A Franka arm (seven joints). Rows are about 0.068 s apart.
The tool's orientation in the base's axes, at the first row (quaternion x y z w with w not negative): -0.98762, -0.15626, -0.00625, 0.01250
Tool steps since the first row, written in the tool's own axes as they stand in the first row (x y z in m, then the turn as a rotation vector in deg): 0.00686, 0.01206, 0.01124, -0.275, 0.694, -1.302; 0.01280, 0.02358, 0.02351, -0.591, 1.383, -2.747; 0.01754, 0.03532, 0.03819, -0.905, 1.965, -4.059; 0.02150, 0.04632, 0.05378, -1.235, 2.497, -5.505; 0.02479, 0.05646, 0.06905, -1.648, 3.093, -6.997; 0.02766, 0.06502, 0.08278, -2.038, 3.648, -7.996
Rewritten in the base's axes. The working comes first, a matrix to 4 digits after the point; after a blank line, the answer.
The tool's axes in the first row as the columns of a matrix, in the base's axes (used below as rounded here):
0.9511, 0.3088, 0.0084
0.3085, -0.9509, 0.0266
0.0163, -0.0227, -0.9996

0.01034, -0.00905, -0.01140, -0.058, -0.779, 1.281; 0.01965, -0.01785, -0.02383, -0.158, -1.570, 2.705; 0.02791, -0.02716, -0.03869, -0.288, -2.256, 3.998; 0.03520, -0.03598, -0.05446, -0.450, -2.902, 5.426; 0.04159, -0.04420, -0.06990, -0.671, -3.636, 6.897; 0.04708, -0.05109, -0.08377, -0.879, -4.310, 7.877
